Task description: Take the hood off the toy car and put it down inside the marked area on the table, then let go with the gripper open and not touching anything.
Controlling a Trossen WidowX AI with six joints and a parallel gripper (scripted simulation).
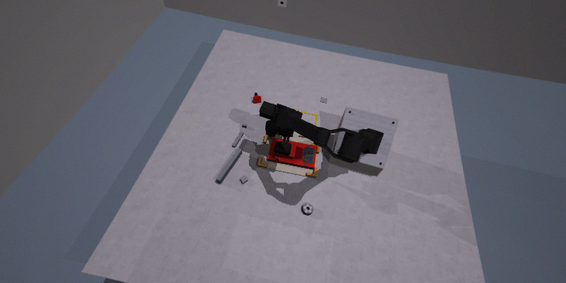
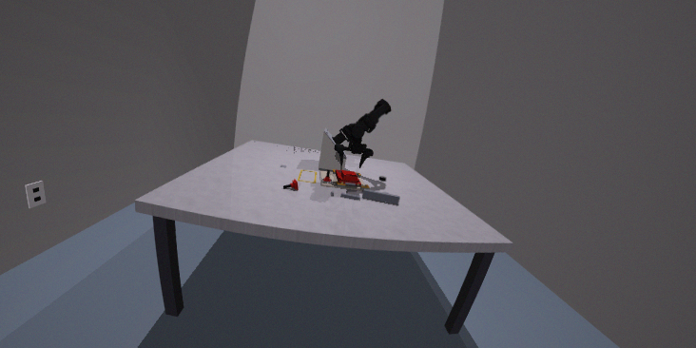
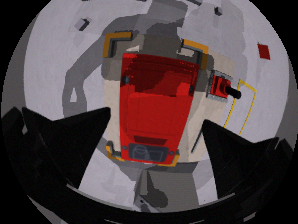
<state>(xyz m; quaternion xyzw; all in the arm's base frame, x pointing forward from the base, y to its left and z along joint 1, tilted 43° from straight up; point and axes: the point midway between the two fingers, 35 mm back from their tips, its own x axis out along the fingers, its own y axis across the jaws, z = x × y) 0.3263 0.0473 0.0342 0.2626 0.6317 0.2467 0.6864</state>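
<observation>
Now: the red hood 4 cm below my gripper tip. The rest, counted from my gripper tip: wheel (22 cm to the left, 14 cm behind, 8 cm below).
</observation>
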